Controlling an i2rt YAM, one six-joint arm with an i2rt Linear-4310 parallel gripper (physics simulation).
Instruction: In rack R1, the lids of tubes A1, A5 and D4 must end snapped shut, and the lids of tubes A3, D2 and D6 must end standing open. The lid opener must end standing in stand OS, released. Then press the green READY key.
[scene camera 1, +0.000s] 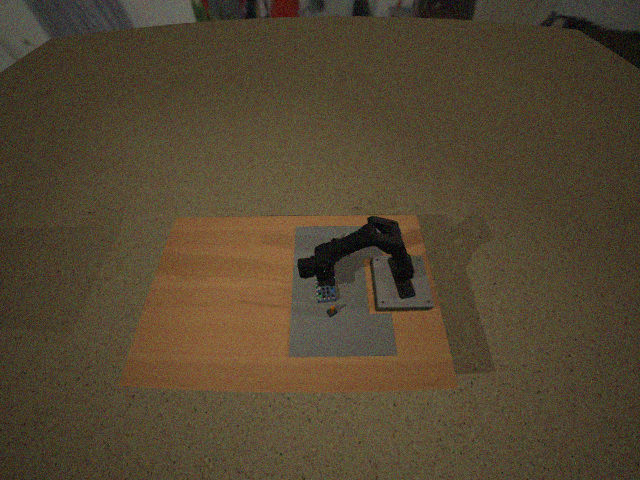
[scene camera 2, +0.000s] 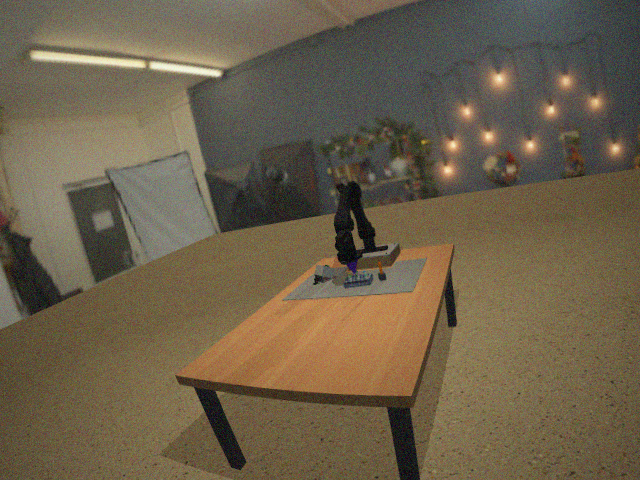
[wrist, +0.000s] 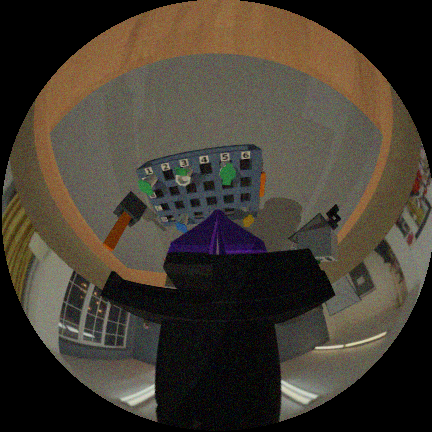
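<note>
Rack R1 is blue. In the wrist view, A3 shows a pale open mouth with its green lid raised behind. Green lids show at A1 and A5; whether they are snapped is unclear. A blue lid at D2 and a yellow lid at D6 poke out at the near edge. D4 is hidden behind my fingers. The orange-handled lid opener stands in the dark stand OS. My gripper is shut and empty, above the rack's D-row side.
A grey box with a sloping face stands on the opposite side of the rack from the opener, with a black part beside it. The READY key is not clearly visible. An orange piece is at the rack's side. The grey mat lies underneath.
</note>
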